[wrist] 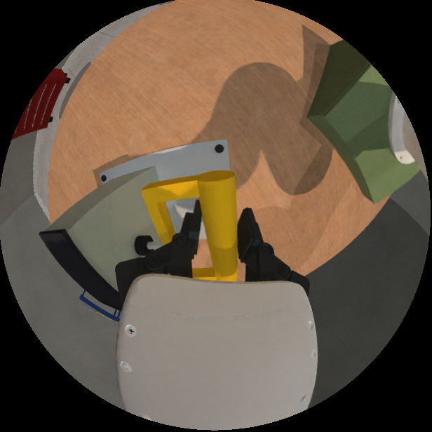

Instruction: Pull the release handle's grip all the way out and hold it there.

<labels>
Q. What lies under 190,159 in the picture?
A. A light grey base plate.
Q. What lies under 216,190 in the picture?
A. A yellow release handle grip.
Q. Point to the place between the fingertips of my gripper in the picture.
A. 220,215
</labels>
